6 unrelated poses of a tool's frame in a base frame.
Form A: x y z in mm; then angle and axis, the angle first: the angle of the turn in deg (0 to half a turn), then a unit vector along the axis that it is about.
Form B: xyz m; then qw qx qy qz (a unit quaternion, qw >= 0). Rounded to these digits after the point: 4 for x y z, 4 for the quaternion.
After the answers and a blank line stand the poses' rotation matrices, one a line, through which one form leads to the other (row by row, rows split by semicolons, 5 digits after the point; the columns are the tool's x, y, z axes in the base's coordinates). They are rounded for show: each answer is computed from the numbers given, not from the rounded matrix.
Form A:
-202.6 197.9 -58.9 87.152 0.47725 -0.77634 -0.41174
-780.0 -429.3 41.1 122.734 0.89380 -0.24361 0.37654
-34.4 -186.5 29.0 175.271 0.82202 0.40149 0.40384
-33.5 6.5 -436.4 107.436 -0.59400 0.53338 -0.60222
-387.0 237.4 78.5 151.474 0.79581 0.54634 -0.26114
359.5 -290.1 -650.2 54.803 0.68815 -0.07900 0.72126
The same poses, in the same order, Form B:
-0.2026 0.1979 -0.0589 0.7245 0.3290 -0.5351 -0.2838
-0.7800 -0.4293 0.0411 0.4792 0.7845 -0.2138 0.3305
-0.0344 -0.1865 0.0290 0.0413 0.8213 0.4011 0.4035
-0.0335 0.0065 -0.4364 0.5918 -0.4788 0.4300 -0.4855
-0.3870 0.2374 0.0785 0.2464 0.7713 0.5295 -0.2531
0.3595 -0.2901 -0.6502 0.8878 0.3167 -0.0364 0.3319

0.26614 0.05913 -0.96212; -0.76333 0.62244 -0.17289; 0.58864 0.78043 0.21079
0.69012 -0.65222 0.31361; -0.01874 -0.44930 -0.89318; 0.72346 0.61052 -0.32229
0.35254 0.62565 0.69590; 0.69224 -0.67476 0.25595; 0.62970 0.39149 -0.67098
0.15892 0.16279 0.97378; -0.98631 0.07010 0.14925; -0.04397 -0.98417 0.17170
0.31115 0.94150 -0.12950; 0.69208 -0.31786 -0.64807; -0.65132 0.11202 -0.75049
0.77699 -0.61242 0.14569; 0.56636 0.57903 -0.58647; 0.27481 0.53820 0.79676

